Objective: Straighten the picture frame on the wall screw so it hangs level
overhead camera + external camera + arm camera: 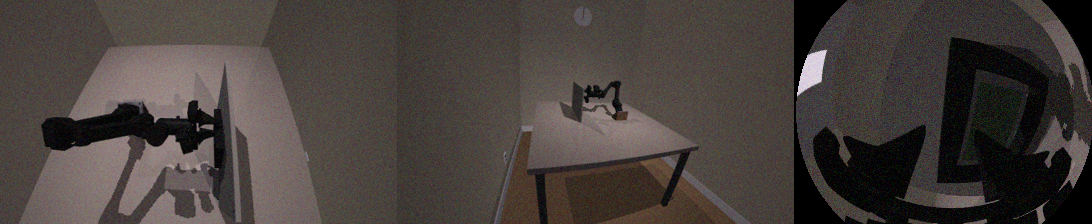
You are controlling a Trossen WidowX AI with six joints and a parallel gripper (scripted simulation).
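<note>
Right now my gripper tip is 1 cm short of the picture frame, 2 cm to the left of it and 5 cm above it. The rest, counted from my gripper tip: wall panel: 2 cm ahead, 1 cm to the right, 6 cm below.
</note>
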